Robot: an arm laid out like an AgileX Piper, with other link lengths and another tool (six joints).
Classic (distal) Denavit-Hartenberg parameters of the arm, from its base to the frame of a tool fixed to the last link. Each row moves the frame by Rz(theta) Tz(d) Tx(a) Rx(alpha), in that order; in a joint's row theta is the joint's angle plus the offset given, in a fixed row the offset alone. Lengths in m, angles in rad.
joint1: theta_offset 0  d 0.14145  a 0  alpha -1.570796
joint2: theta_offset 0.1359  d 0  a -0.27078  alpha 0
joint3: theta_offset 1.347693  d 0  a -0.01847  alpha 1.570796
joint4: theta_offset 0  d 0.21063  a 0  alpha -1.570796
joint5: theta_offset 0  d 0  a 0  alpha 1.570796
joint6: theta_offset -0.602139  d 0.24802  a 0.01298  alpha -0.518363
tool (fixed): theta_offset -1.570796  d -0.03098  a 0  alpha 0
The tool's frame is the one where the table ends.
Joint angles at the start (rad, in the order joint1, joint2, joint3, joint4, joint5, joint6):
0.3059 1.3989 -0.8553 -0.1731 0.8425 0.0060
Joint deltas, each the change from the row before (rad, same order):
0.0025 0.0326 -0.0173 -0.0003 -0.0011 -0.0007
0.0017 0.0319 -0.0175 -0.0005 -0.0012 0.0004
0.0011 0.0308 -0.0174 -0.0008 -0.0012 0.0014
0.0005 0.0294 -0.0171 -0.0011 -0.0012 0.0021
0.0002 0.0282 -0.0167 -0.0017 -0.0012 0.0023
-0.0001 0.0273 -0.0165 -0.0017 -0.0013 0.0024
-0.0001 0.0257 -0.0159 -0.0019 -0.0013 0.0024
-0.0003 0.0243 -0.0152 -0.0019 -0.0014 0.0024
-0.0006 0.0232 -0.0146 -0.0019 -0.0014 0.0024
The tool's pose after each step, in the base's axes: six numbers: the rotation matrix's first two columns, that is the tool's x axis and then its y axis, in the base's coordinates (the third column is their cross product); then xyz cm. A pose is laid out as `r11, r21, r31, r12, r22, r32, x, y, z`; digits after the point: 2 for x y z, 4 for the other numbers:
0.8412, -0.4827, -0.2437, -0.5196, -0.8464, -0.1171, 25.49, 3.04, 12.39
0.8389, -0.4823, -0.2521, -0.5195, -0.8477, -0.1070, 25.94, 3.23, 12.03
0.8362, -0.4831, -0.2597, -0.5204, -0.8483, -0.0977, 26.38, 3.39, 11.67
0.8331, -0.4847, -0.2665, -0.5221, -0.8482, -0.0893, 26.81, 3.53, 11.32
0.8301, -0.4866, -0.2723, -0.5237, -0.8480, -0.0811, 27.24, 3.64, 10.98
0.8271, -0.4887, -0.2776, -0.5255, -0.8476, -0.0736, 27.66, 3.75, 10.63
0.8244, -0.4907, -0.2820, -0.5271, -0.8472, -0.0667, 28.07, 3.85, 10.31
0.8218, -0.4928, -0.2860, -0.5288, -0.8466, -0.0604, 28.45, 3.94, 9.99
0.8191, -0.4951, -0.2896, -0.5306, -0.8459, -0.0545, 28.83, 4.01, 9.68

